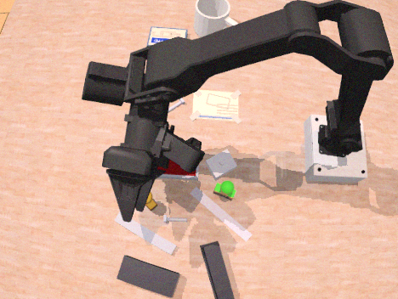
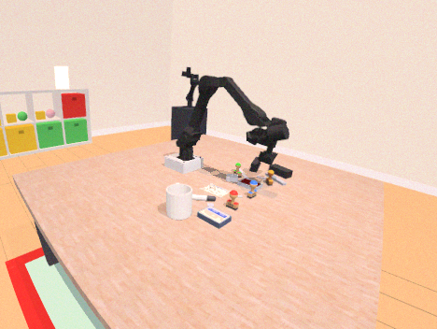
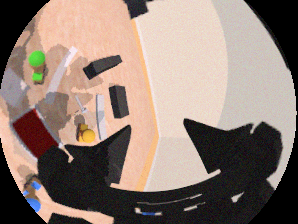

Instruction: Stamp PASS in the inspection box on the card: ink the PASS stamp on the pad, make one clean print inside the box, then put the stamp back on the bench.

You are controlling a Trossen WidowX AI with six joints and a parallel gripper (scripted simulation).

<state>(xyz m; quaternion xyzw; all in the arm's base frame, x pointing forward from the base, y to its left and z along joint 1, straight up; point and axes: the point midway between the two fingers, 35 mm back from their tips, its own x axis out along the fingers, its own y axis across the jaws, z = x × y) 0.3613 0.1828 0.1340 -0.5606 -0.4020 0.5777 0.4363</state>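
Now: the green-knobbed stamp 150 mm below my gripper tip, 150 mm behind it and 90 mm to the right of it. Also, from my gripper tip: blue-knobbed stamp: 210 mm to the right, 150 mm below, 20 mm ahead; yellow-knobbed stamp: 150 mm below, 50 mm to the right; red ink pad: 170 mm below, 130 mm to the right, 40 mm behind.
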